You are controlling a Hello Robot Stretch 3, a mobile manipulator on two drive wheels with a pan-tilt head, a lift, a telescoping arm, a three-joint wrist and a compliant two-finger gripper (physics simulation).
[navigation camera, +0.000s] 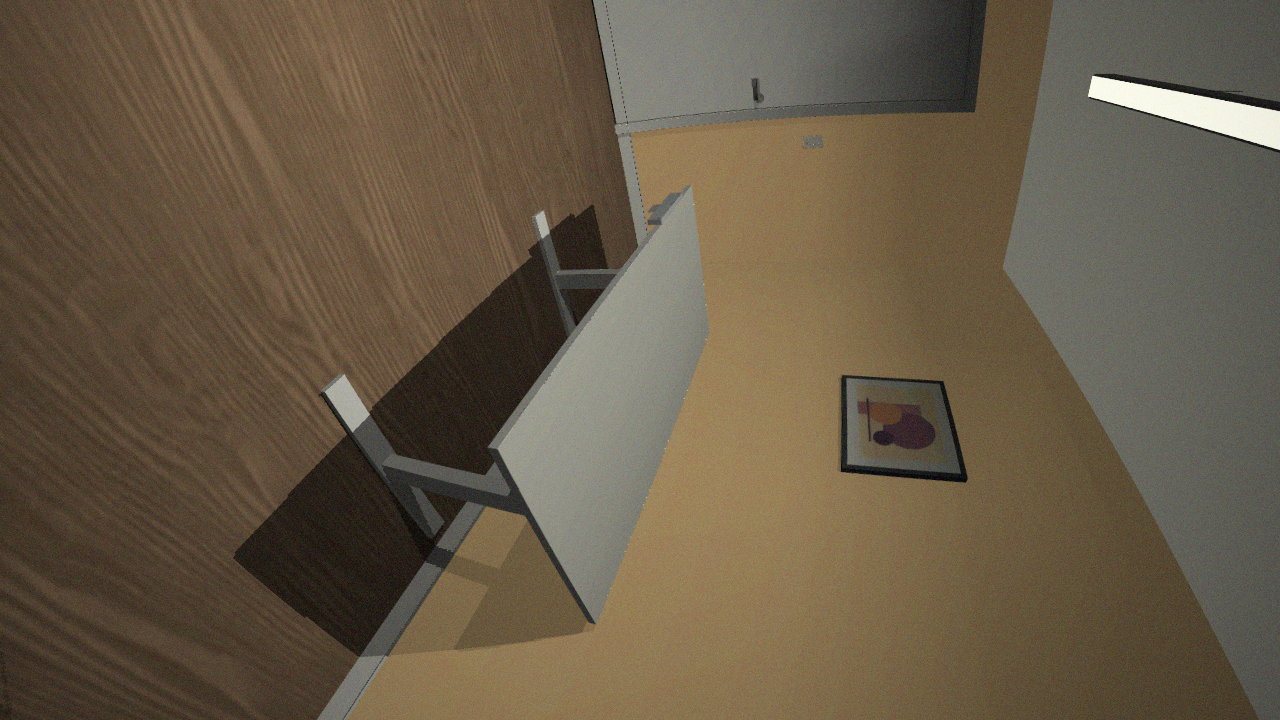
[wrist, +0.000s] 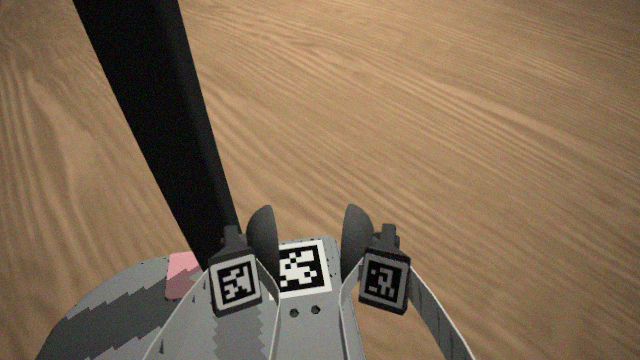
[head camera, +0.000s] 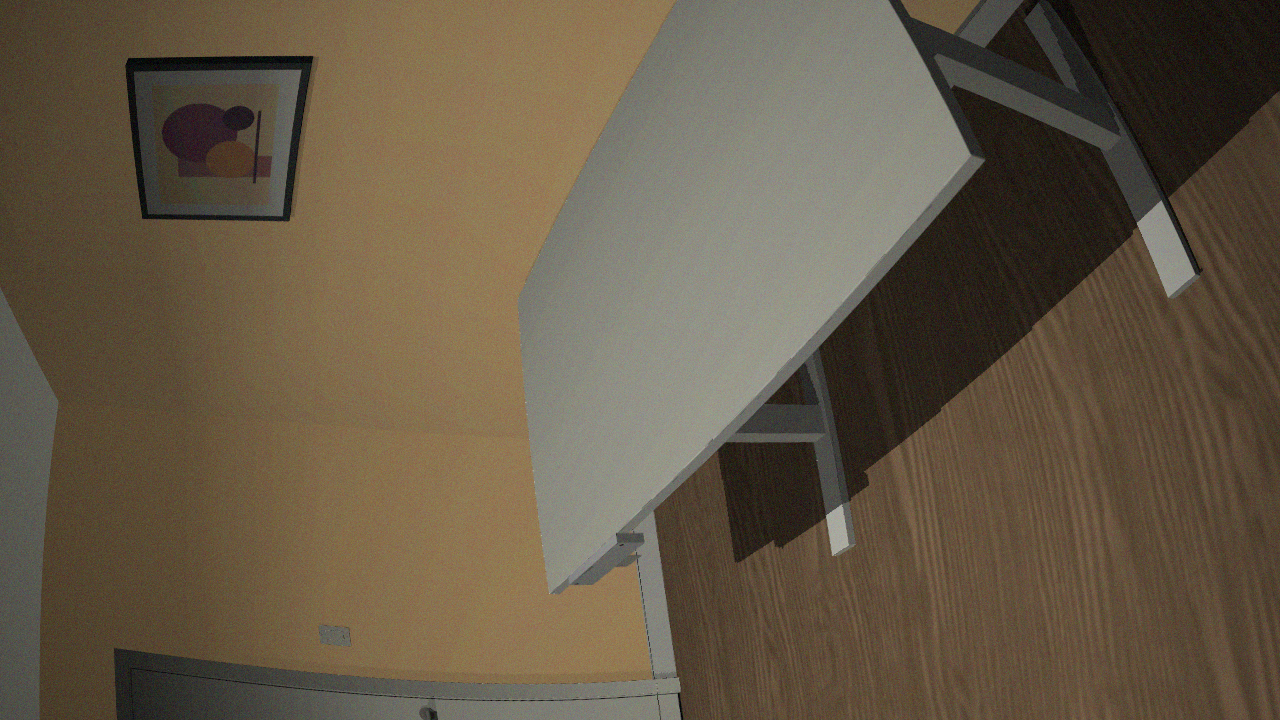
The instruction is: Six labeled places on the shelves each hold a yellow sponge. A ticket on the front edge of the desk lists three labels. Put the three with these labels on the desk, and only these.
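Frame: origin at the robot's base, x ahead, y left, z up, level; metres.
Seen in the pictures: gripper, fingertip midpoint: (wrist: 310,231).
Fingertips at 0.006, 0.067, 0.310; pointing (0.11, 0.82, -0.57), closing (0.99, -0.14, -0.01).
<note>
A point is followed by its place in that frame, as x, y, z.
The desk (head camera: 716,250) @[1.287, -0.069, 0.720] (navigation camera: 617,385) @[1.245, -0.112, 0.720] has a pale grey top and grey legs. It appears turned on its side in the head and navigation views, and no sponge shows on its top. I cannot make out a ticket or any label on its front edge. My gripper (wrist: 310,231) @[0.006, 0.067, 0.310] is open over the wooden floor in the wrist view, with nothing between its fingertips. The shelves, the yellow sponges and their labels do not show in these views.
A small grey box (head camera: 608,559) @[1.662, 0.492, 0.701] (navigation camera: 665,208) @[1.668, 0.496, 0.704] hangs under the desk's far end. Behind it are an orange wall with a framed picture (head camera: 214,138) @[1.961, -0.289, 1.595] (navigation camera: 902,428) @[1.956, -0.293, 1.612] and a grey door (head camera: 295,702) @[2.679, 1.411, 1.400] (navigation camera: 805,53) @[2.555, 1.602, 1.195]. The black mast (wrist: 155,120) @[-0.069, 0.116, 0.360] rises beside the gripper.
</note>
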